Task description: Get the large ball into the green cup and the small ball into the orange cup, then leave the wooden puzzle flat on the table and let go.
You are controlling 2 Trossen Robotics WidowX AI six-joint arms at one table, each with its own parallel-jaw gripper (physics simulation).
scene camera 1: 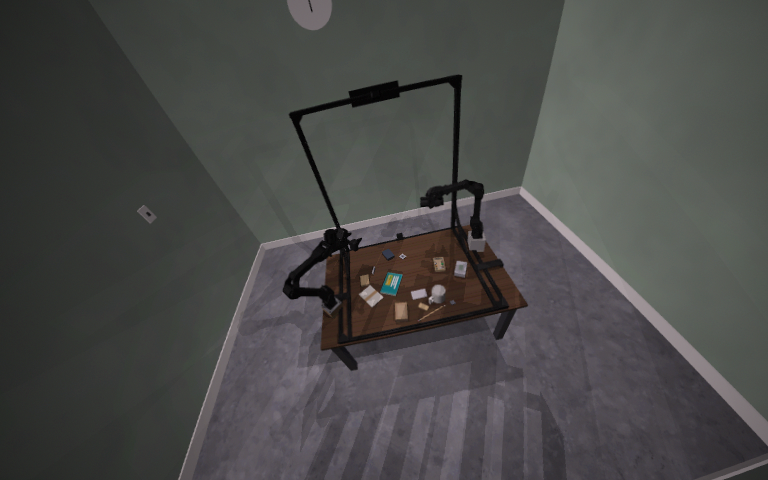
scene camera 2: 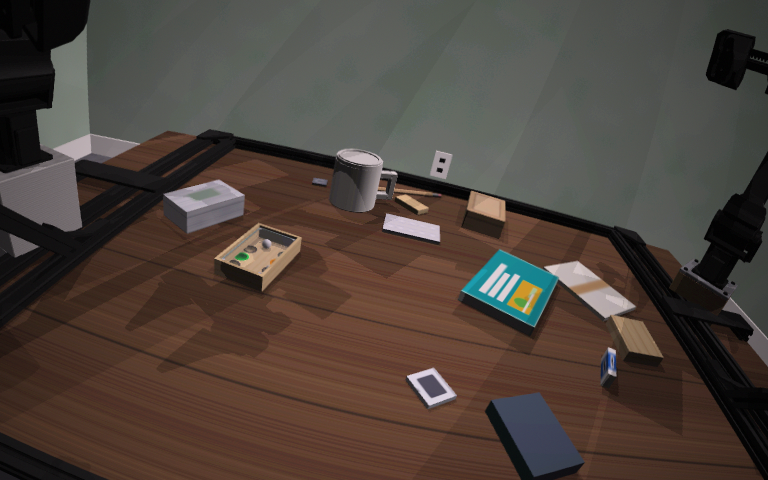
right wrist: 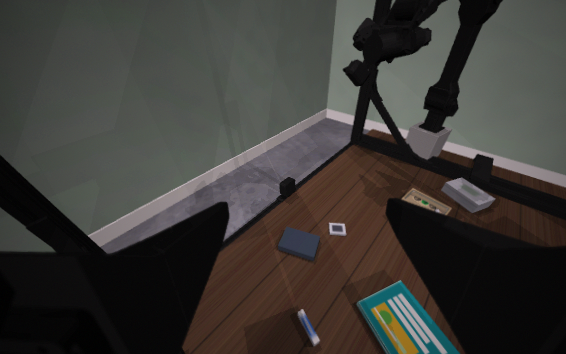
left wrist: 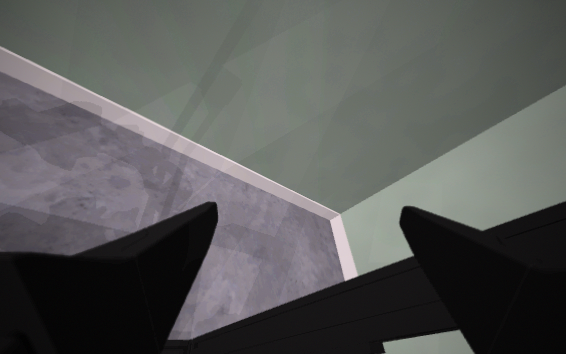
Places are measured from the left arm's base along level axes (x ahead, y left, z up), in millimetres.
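Pixels of known places: left gripper, fingertip midpoint: (right wrist: pixel 351 58) (left wrist: pixel 308 212); right gripper, fingertip midpoint: (scene camera 1: pixel 356 235) (right wrist: pixel 306 207); left arm's base, link origin: (scene camera 1: pixel 477 235) (scene camera 2: pixel 17 159) (right wrist: pixel 431 127); right arm's base, link origin: (scene camera 1: pixel 330 303) (scene camera 2: pixel 709 276).
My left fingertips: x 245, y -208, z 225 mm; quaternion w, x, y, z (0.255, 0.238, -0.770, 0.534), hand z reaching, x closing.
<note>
Ahead of a thing's pixels: the offset from my left fingertips to its top centre. "pt": to the spot under its first point.
The wooden puzzle @(dx +22, dy +372, dz -318 mm) (scene camera 1: pixel 439 270) (scene camera 2: pixel 280 264) (right wrist: pixel 434 199) is a shallow, open tray lying flat on the table. In scene camera 2 it lies left of the middle. Inside it are a green cup @(pt dx +14, dy +344, dz -321 mm) (scene camera 2: pixel 242 256), an orange cup @(pt dx +50, dy +358, dz -321 mm) (scene camera 2: pixel 272 262) mostly behind the near wall, and several dark round holes. A grey ball @(dx +12, dy +403, dz -324 mm) (scene camera 2: pixel 266 243) rests near the tray's far end, outside both cups. I cannot make out a second ball. My left gripper (left wrist: pixel 308 212) is open and empty, high up and facing a wall. My right gripper (right wrist: pixel 306 207) (scene camera 1: pixel 356 241) is open and empty, above the table, far from the puzzle.
A pale box @(dx -118, dy +421, dz -306 mm) (scene camera 2: pixel 203 206) stands beside the puzzle. A big grey mug @(pt dx +51, dy +593, dz -284 mm) (scene camera 2: pixel 355 181) and a white slab @(dx +158, dy +606, dz -334 mm) (scene camera 2: pixel 411 228) are behind it. A teal book @(dx +340, dy +529, dz -325 mm) (scene camera 2: pixel 492 305), a dark blue box @(dx +392, dy +265, dz -322 mm) (scene camera 2: pixel 535 435) and a white-framed tile @(dx +282, dy +285, dz -334 mm) (scene camera 2: pixel 431 387) lie to the right.
</note>
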